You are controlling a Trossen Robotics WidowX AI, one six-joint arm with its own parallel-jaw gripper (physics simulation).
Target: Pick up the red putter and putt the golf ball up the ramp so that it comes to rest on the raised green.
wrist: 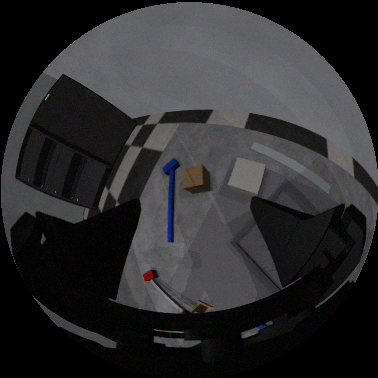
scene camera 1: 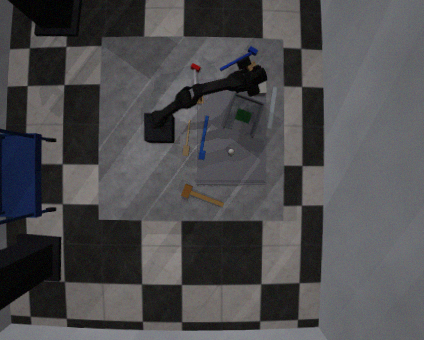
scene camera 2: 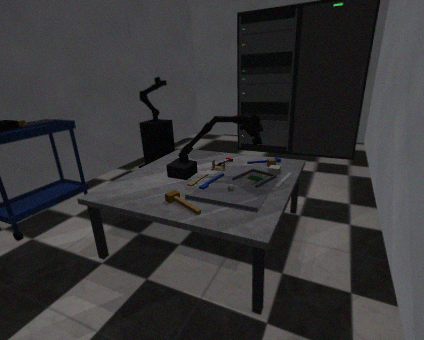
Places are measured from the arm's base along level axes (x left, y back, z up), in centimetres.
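Pixels of known places: gripper, between the fingertips: (wrist: 197,203); arm's base, origin of its link: (scene camera 1: 158,123) (scene camera 2: 183,162).
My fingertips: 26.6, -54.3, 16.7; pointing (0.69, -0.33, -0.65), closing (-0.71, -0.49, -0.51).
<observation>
Ahead of a thing's pixels: the offset from my fingertips to its top centre, as dx, dy, dz. "*": to the spot under its first point. Level surfaces: height alone.
The red-headed putter (scene camera 1: 195,67) (scene camera 2: 229,160) (wrist: 150,275) has a grey shaft that leans toward a small wooden stand (scene camera 1: 200,100) (wrist: 202,307); the arm hides part of the shaft in scene camera 1. The white golf ball {-41.6, +6.2, -22.0} (scene camera 1: 230,151) (scene camera 2: 230,188) rests on the grey ramp board {dz -26.3} (scene camera 1: 230,171) (scene camera 2: 225,199), apart from the green patch {* -16.3, -1.2, -25.7} (scene camera 1: 243,116) (scene camera 2: 254,177), which has dark rails around it. My gripper (scene camera 1: 251,76) (scene camera 2: 257,141) (wrist: 197,203) is open and empty, high above the table's far right part, away from the putter.
A blue mallet {+24.2, +4.5, -24.0} (scene camera 1: 237,61) (wrist: 171,205), a brown block {+16.6, -4.8, -20.6} (wrist: 196,179), a pale block {+3.2, -11.1, -21.8} (wrist: 247,176) and a pale strip {-8.5, -21.4, -26.3} (scene camera 1: 272,108) lie near the gripper's side. Another blue club {-32.7, +24.6, -24.9} (scene camera 1: 204,137), a thin wooden tool {* -41.4, +36.8, -25.6} (scene camera 1: 186,149) and an orange-brown mallet {* -69.5, +34.1, -21.5} (scene camera 1: 187,191) (scene camera 2: 172,196) lie nearer the base.
</observation>
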